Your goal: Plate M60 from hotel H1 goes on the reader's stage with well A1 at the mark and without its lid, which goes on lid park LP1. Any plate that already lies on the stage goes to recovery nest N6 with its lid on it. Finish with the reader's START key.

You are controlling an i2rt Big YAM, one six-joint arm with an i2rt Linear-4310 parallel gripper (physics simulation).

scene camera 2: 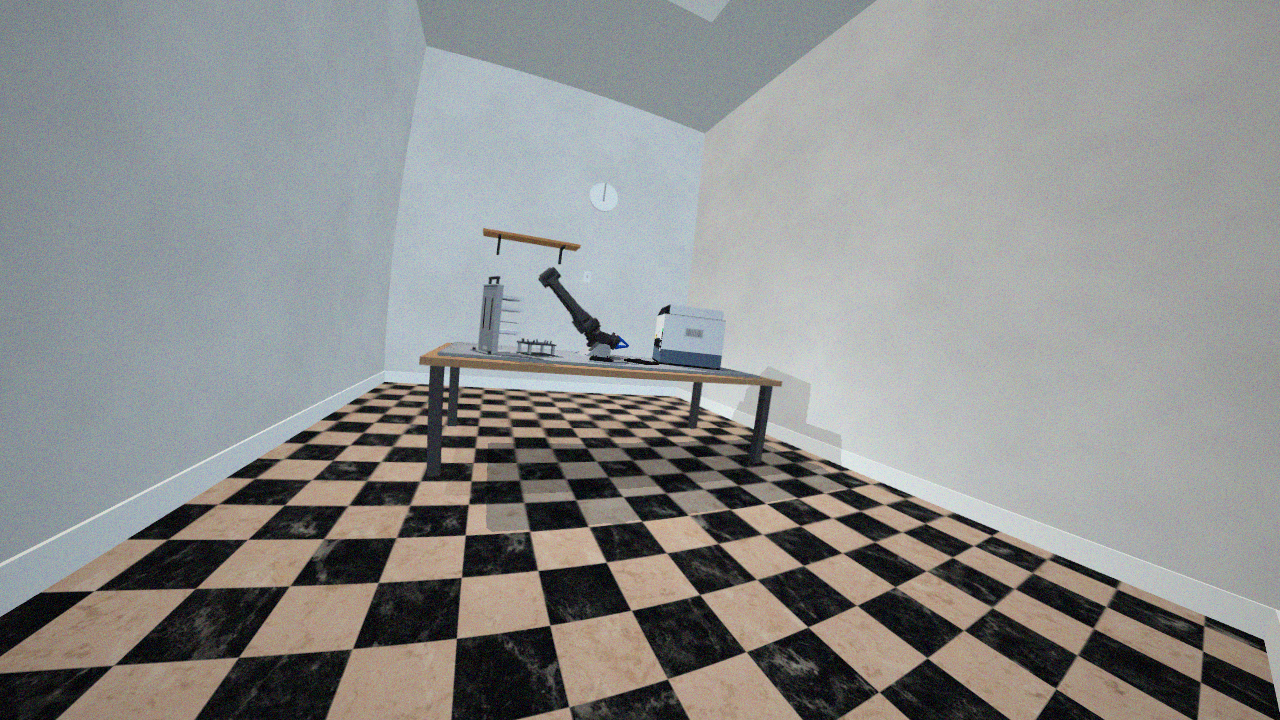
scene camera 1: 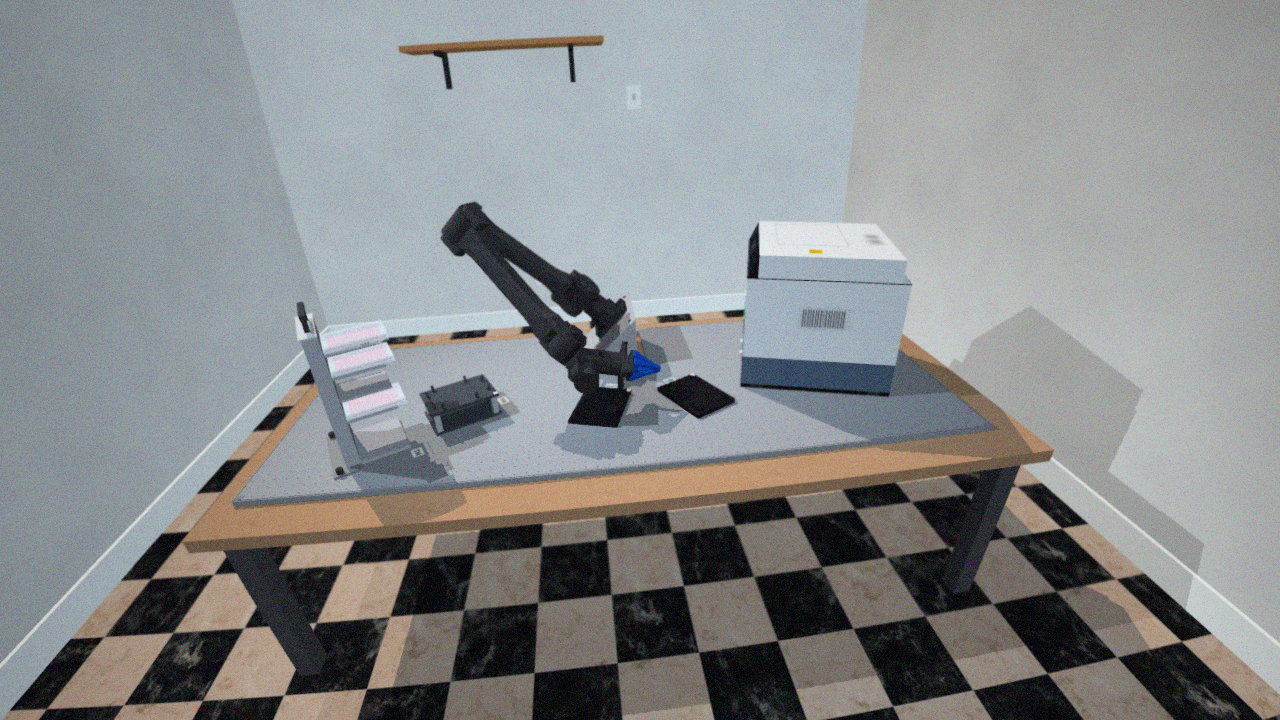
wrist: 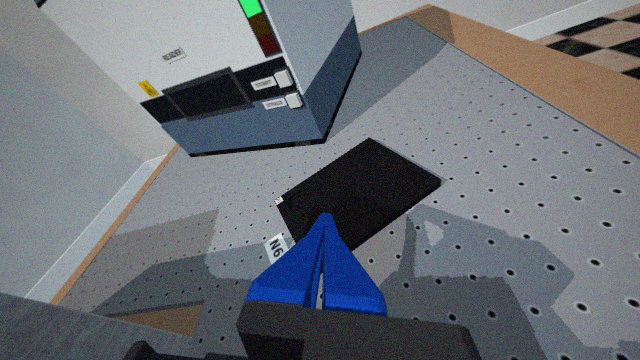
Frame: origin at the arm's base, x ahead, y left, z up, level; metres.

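Where they show: gripper, fingertip midpoint: (scene camera 2: 628,346) (scene camera 1: 660,369) (wrist: 326,219); arm's base at its link origin: (scene camera 1: 612,319).
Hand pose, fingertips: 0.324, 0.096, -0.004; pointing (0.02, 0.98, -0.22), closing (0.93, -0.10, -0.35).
Each offset is from my fingertips to the centre of the thing, as dx, dy, dz. "pt": to the spot under its first point.
My gripper (scene camera 1: 658,368) (scene camera 2: 627,343) (wrist: 326,219) has blue fingers, shut and empty, above the bench between two black pads. The reader @(-0.138, +0.443, +0.090) (scene camera 1: 825,335) (scene camera 2: 691,338) (wrist: 150,30) stands at the right; its front shows in the wrist view, with the START key @(-0.043, +0.219, +0.030) (wrist: 283,78) above a second white key @(-0.043, +0.219, -0.002) (wrist: 293,100). Its stage does not show. Nest N6 @(+0.003, +0.088, -0.078) (scene camera 1: 696,394) (wrist: 360,187) is a bare black pad between gripper and reader. The hotel @(+0.089, -0.699, +0.089) (scene camera 1: 329,394) (scene camera 2: 490,317) at the left holds several pinkish lidded plates, one of them the top plate @(+0.071, -0.663, +0.183) (scene camera 1: 356,337). Their labels are unreadable.
A second black pad @(pt +0.028, -0.153, -0.077) (scene camera 1: 600,407) lies beneath the gripper's wrist, its label unreadable. A raised black stand (scene camera 1: 460,402) (scene camera 2: 536,346) is between it and the hotel. The reader's green lamp @(-0.043, +0.219, +0.112) (wrist: 251,7) is lit. A wooden shelf (scene camera 1: 501,44) (scene camera 2: 530,240) hangs on the back wall.
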